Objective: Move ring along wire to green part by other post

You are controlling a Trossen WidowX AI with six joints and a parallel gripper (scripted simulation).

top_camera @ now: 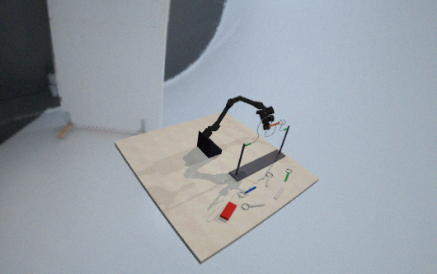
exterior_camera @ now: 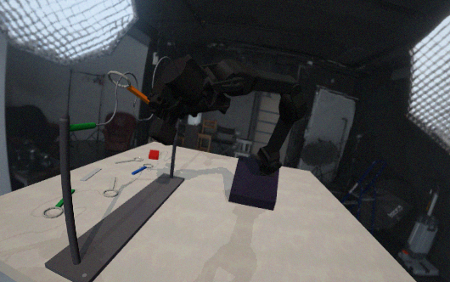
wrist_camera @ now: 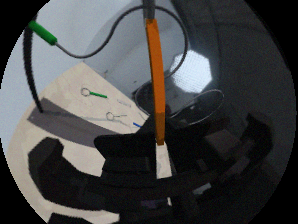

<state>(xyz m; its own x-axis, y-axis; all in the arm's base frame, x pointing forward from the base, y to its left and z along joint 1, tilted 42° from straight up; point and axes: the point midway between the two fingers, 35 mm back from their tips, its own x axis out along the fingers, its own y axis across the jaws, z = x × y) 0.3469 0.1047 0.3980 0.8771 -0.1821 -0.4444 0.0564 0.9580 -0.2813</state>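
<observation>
Right now the orange-handled ring is 20 mm ahead of my gripper tip, 70 mm to the left of it and 50 mm above it. The rest, counted from my gripper tip: grey bar 360 mm ahead, 170 mm to the right, 330 mm below; green-handled ring 270 mm ahead, 90 mm to the left, 330 mm below; blue-handled ring 210 mm ahead, 380 mm to the right, 330 mm below.
</observation>
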